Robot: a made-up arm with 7 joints.
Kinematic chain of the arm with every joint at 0, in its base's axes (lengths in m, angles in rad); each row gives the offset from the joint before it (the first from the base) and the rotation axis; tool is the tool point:
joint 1: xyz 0 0 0 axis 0 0.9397 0.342
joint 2: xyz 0 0 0 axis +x
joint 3: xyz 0 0 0 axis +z
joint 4: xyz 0.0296 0 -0.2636 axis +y
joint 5: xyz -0.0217 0 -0.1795 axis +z
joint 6: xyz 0 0 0 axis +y
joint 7: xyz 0 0 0 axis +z
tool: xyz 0 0 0
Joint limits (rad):
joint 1: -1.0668..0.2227
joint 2: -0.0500..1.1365
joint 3: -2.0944..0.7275
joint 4: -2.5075..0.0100
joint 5: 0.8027..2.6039
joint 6: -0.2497..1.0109
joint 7: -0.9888..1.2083
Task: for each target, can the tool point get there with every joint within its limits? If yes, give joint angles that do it. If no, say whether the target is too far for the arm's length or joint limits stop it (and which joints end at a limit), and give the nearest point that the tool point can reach.
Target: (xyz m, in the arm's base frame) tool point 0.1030 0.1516 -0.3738
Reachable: yes | joints -0.1044 0.7713 -1.2001 -0.9811 2.1709 0.5356 -0.6640
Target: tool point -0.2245 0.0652 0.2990
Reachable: no: joint limits stop it (at a limit: joint 1, joint 2, joint 3, joint 4) | nearest point 0.0735 0.1246 0.1414 | short by 0.342 m
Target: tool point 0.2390 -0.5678 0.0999
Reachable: no: too far | nearest point 0.2226 -0.2457 -0.0545 | short by 0.358 m
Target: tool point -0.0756 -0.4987 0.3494
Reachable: no: too far | nearest point 0.1398 -0.1901 -0.0075 | short by 0.519 m
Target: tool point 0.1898 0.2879 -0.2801
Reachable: yes | joints -0.4511 0.9360 -1.4091 -0.4124 1.1197 0.9150 0.3516
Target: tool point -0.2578 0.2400 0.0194
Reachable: no: joint limits stop it (at a limit: joint 1, joint 2, joint 3) | nearest point -0.1336 0.0696 -0.1802 | short by 0.290 m
